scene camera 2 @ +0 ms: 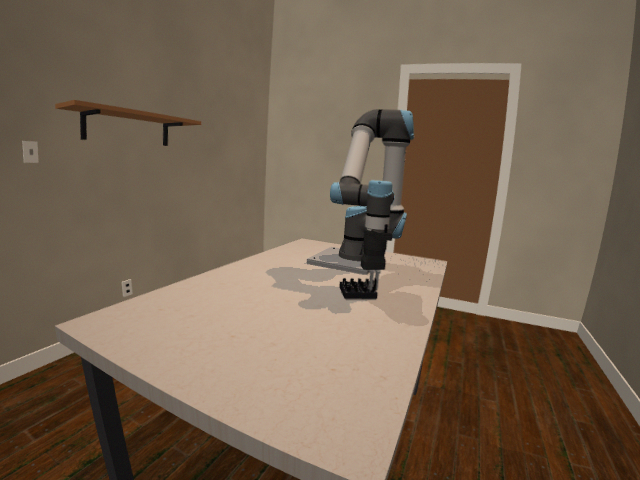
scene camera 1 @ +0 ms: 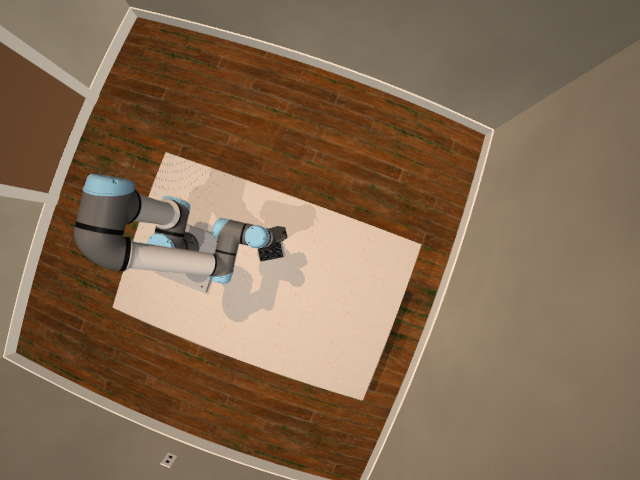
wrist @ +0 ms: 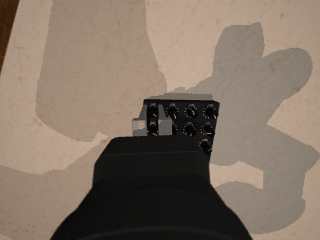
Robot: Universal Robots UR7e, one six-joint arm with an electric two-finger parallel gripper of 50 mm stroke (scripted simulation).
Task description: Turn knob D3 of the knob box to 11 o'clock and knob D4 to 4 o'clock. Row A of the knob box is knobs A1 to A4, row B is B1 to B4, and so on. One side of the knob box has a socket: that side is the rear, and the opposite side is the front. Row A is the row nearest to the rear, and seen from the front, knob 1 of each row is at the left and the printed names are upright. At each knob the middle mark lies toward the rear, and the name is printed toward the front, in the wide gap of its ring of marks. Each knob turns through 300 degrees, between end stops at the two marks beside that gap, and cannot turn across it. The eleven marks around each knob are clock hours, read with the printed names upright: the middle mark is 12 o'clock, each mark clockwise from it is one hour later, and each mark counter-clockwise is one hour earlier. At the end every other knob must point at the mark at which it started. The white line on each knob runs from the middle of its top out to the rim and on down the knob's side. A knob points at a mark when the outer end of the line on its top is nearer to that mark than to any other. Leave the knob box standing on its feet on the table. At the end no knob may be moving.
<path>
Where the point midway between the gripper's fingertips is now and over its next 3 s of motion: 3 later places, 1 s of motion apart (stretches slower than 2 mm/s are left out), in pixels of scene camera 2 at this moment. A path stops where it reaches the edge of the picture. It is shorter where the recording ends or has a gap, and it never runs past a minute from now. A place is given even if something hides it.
My gripper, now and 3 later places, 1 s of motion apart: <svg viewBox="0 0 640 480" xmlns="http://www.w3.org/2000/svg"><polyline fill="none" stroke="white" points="372,289 373,281 374,273 374,275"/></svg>
</path>
